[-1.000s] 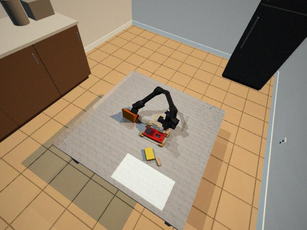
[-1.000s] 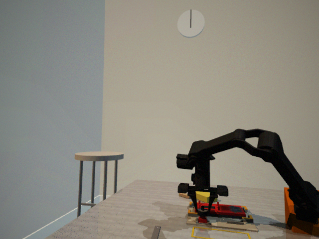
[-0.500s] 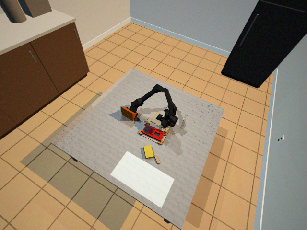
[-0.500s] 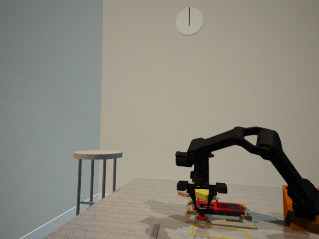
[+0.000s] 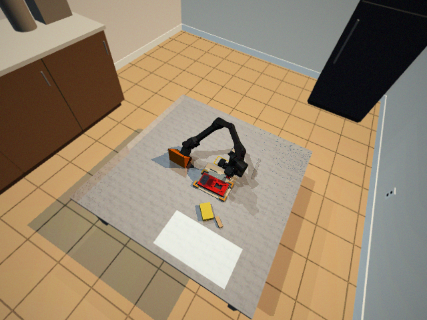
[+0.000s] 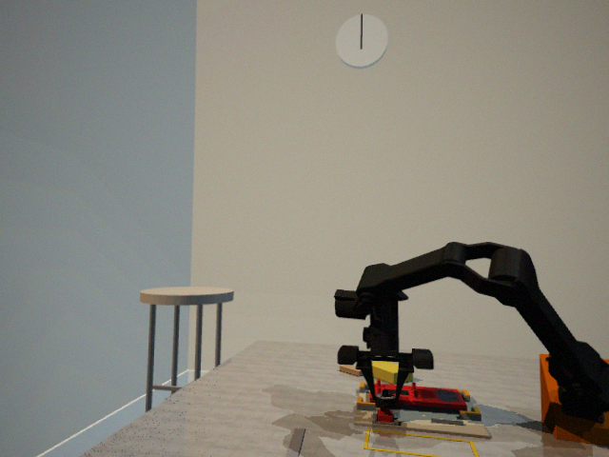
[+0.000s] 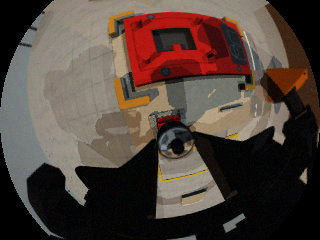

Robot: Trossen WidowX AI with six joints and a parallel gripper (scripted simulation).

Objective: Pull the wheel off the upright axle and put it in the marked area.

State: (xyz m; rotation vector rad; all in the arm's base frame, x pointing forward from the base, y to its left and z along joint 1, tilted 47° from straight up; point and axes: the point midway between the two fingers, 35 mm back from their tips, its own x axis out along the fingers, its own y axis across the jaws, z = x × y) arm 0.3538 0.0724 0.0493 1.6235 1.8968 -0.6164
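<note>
My gripper tip is right at the black wheel. The rest, counted from my gripper tip: yellow block (4 cm ahead, 32 cm to the right, 3 cm below); wooden block (14 cm ahead, 33 cm to the right, 3 cm below).
</note>
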